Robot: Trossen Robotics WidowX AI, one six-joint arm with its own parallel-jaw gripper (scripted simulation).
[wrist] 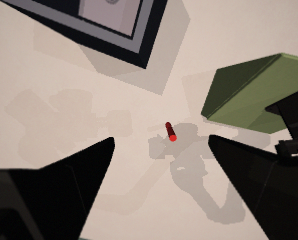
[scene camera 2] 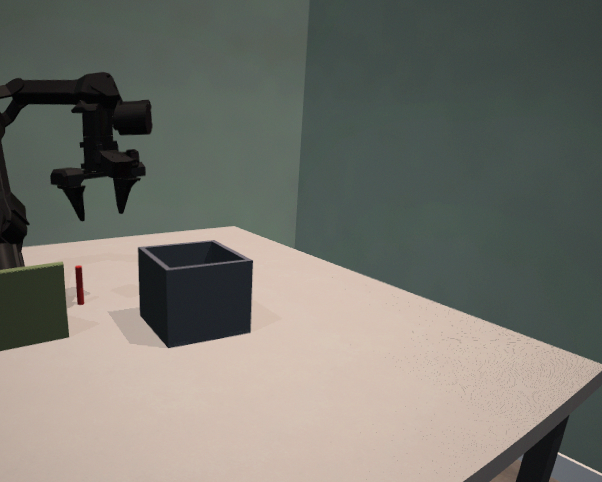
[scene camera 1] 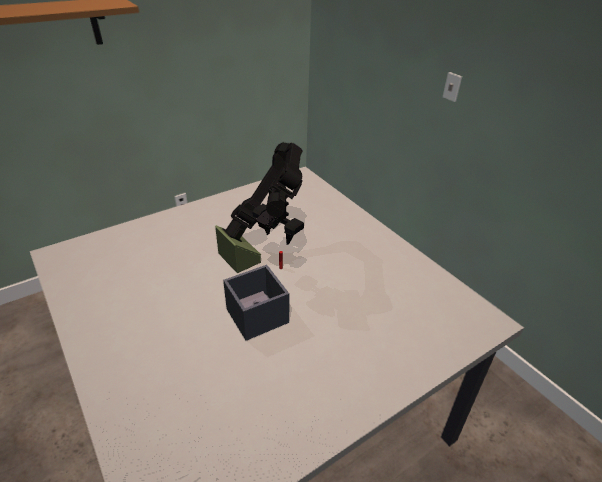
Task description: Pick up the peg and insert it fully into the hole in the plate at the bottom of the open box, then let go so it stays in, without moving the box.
Labels:
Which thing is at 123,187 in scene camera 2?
My gripper.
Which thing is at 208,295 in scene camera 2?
A box.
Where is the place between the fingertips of my gripper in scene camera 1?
At 277,239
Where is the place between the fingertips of my gripper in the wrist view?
At 161,140

